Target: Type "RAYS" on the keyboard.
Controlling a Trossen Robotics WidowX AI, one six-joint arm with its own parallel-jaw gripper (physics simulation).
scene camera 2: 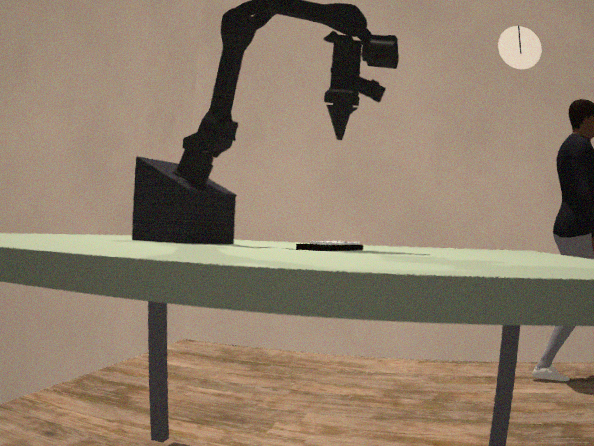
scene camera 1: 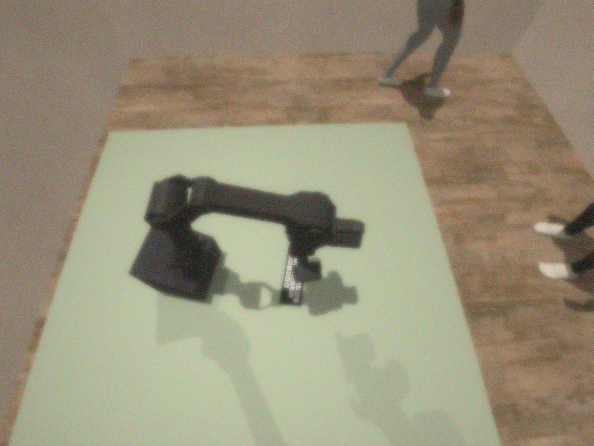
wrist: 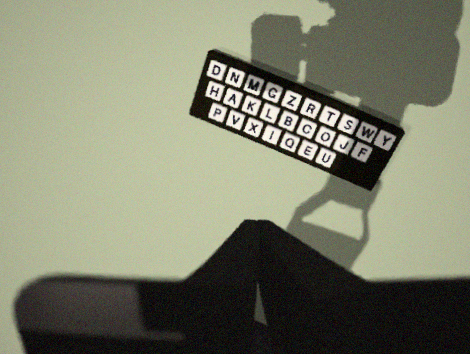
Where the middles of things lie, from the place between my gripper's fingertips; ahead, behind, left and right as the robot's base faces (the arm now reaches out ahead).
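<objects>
You'll find the black keyboard (wrist: 364,174) 1 cm behind my hand and 21 cm below it.
</objects>
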